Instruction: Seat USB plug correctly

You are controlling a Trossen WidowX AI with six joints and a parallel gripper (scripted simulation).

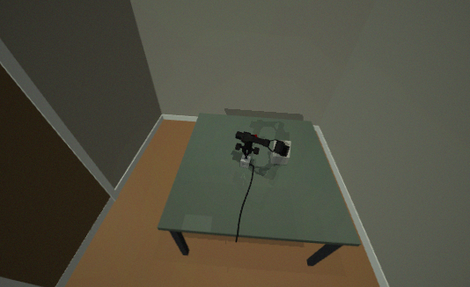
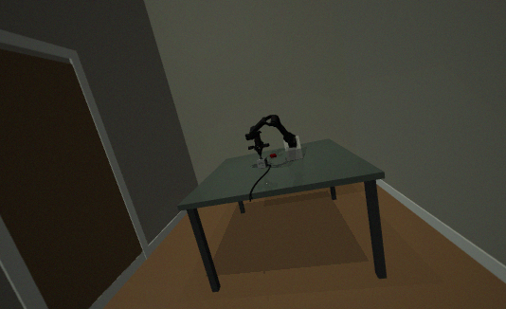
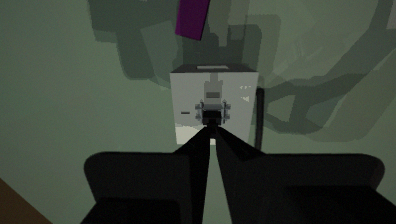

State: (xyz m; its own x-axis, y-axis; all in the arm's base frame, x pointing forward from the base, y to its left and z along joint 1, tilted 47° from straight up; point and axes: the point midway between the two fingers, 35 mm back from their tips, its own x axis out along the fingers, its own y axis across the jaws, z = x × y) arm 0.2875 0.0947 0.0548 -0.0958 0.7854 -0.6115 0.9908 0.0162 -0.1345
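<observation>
Right now my gripper tip is 20 mm above the dark USB plug. Also, from my gripper tip: purple block: 10 mm ahead, 100 mm to the right, 100 mm below; then red object: 50 mm behind, 350 mm to the right, 90 mm below.
</observation>
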